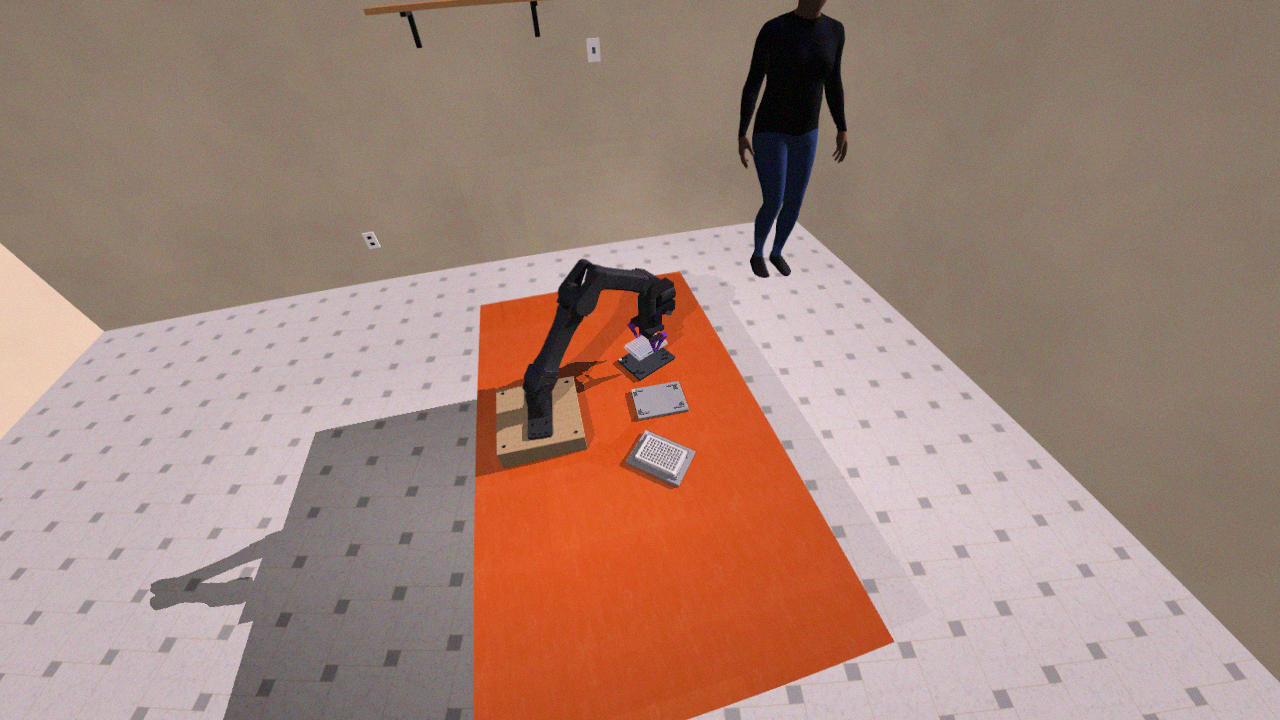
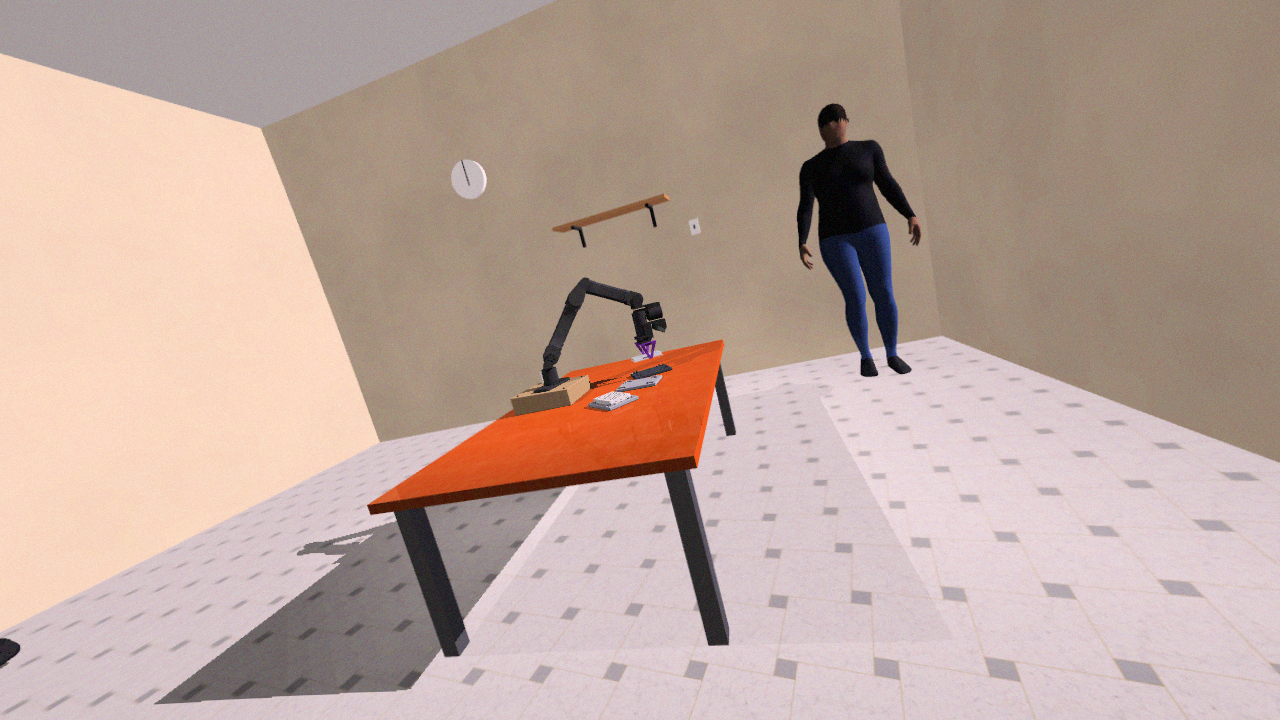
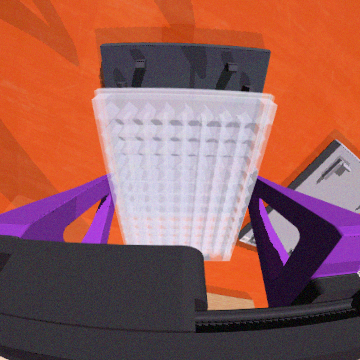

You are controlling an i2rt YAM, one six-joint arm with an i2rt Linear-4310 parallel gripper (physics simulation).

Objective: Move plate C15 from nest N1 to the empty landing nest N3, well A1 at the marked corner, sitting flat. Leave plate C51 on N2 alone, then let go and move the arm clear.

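Observation:
My gripper (image 1: 646, 342) (image 2: 646, 351) (image 3: 181, 180) has its purple fingers shut on the long sides of a translucent plate (image 1: 638, 348) (image 2: 637, 358) (image 3: 175, 145), C15. The plate is raised above the dark nest (image 1: 657, 362) (image 2: 658, 368) (image 3: 185, 65), N1, and shifted off it toward the arm's side; it looks about level. The empty light grey nest (image 1: 659, 400) (image 2: 642, 383) (image 3: 325, 185), N3, lies beside the dark one. A white plate (image 1: 662, 454) (image 2: 611, 398), C51, sits on a grey nest (image 1: 682, 472), N2. Labels and well A1 cannot be read.
The arm stands on a wooden base block (image 1: 541, 447) (image 2: 550, 396) on the orange table (image 1: 626, 608) (image 2: 554, 456). A person (image 1: 787, 134) (image 2: 850, 223) stands on the floor beyond the table. A wall shelf (image 1: 465, 7) (image 2: 613, 214) is on the back wall.

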